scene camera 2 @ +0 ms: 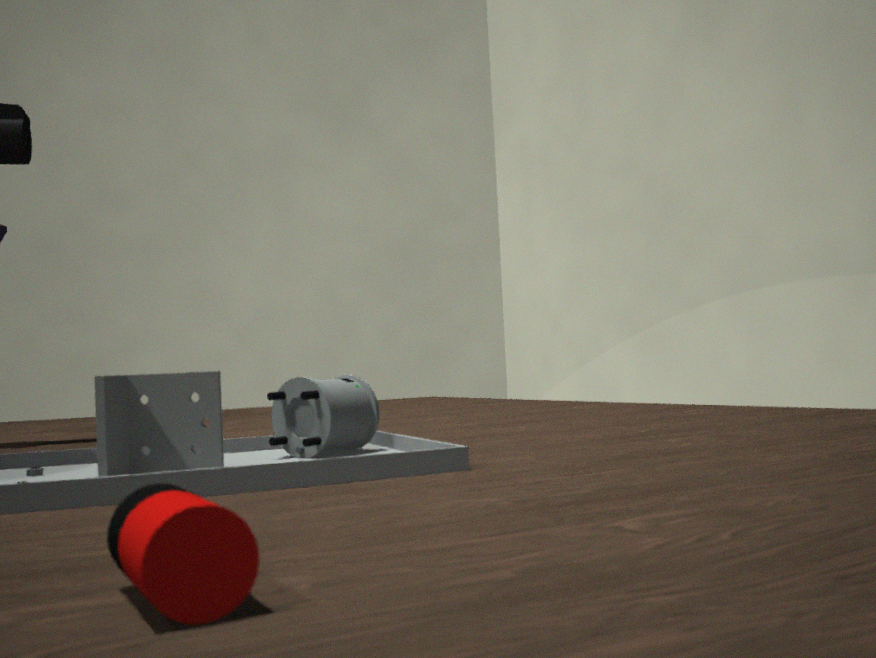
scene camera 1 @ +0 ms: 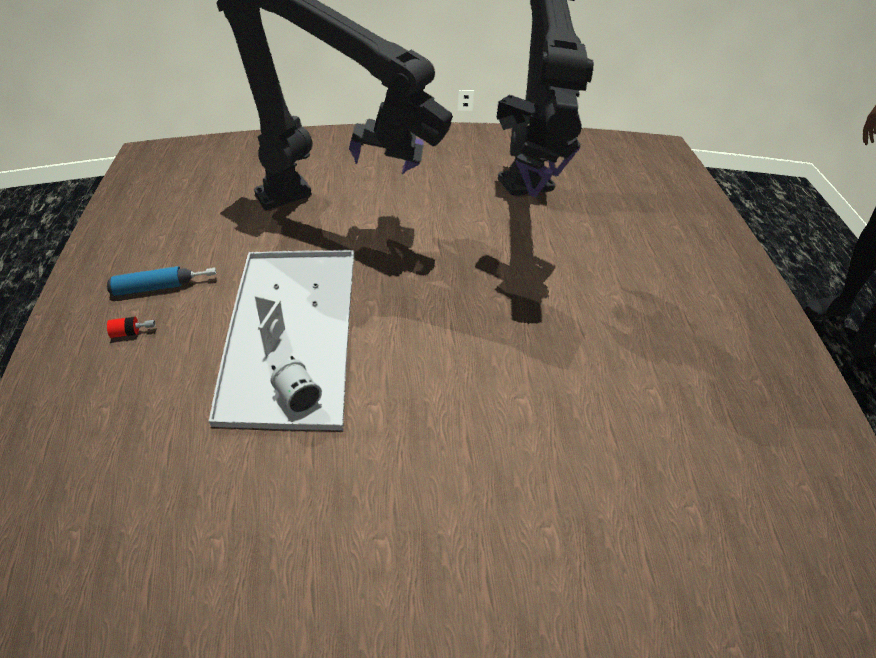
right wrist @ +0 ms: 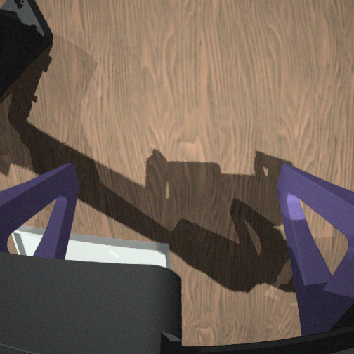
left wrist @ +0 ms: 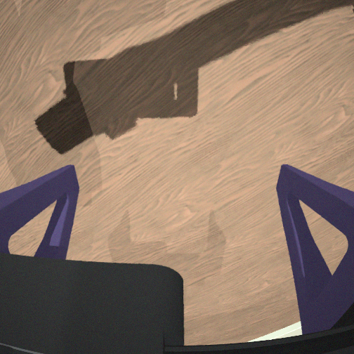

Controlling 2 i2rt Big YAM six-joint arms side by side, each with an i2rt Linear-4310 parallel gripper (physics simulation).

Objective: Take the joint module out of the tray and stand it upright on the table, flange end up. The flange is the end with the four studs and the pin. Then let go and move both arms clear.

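Frame: origin at the left arm's base, x ahead, y left, z up, level; millimetres.
Seen in the pictures: left gripper, fingertip midpoint: (scene camera 1: 543,185); right gripper, fingertip midpoint: (scene camera 1: 379,166); right arm's base at its link origin: (scene camera 1: 282,194).
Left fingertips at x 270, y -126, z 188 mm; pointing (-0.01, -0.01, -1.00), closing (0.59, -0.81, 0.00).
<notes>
Pixels of each thing's top centre, then the offset from my left fingertips to it. "spot": a spot on its surface instead.
- light grey joint module at its top centre: (scene camera 2: 318,375) (scene camera 1: 291,370) dx +200, dy -518, dz -121 mm
- grey bracket plate at its top centre: (scene camera 2: 161,373) (scene camera 1: 260,310) dx +60, dy -546, dz -114 mm
- blue driver at a spot on its surface: (scene camera 1: 147,281) spot: dx -142, dy -766, dz -155 mm
- red driver at its top centre: (scene camera 2: 162,486) (scene camera 1: 129,319) dx -40, dy -804, dz -154 mm
The light grey joint module (scene camera 1: 296,386) (scene camera 2: 343,417) lies on its side near the front of the white tray (scene camera 1: 276,425) (scene camera 2: 424,461). In scene camera 2 its flange end with four dark studs faces the camera, and the pin shows low on the flange. In scene camera 1 its dark round end faces the front right. My right gripper (scene camera 1: 382,167) (right wrist: 177,174) is open and empty, high behind the tray. My left gripper (scene camera 1: 553,182) (left wrist: 177,175) is open and empty, farther to the right and high above the table. Both are well apart from the module.
A grey bracket plate (scene camera 1: 270,327) (scene camera 2: 159,424) with holes stands in the tray behind the module, and small nuts (scene camera 1: 315,286) lie at its back. A blue driver (scene camera 1: 147,281) and a red driver (scene camera 1: 123,327) (scene camera 2: 198,556) lie on the table left of the tray.
</notes>
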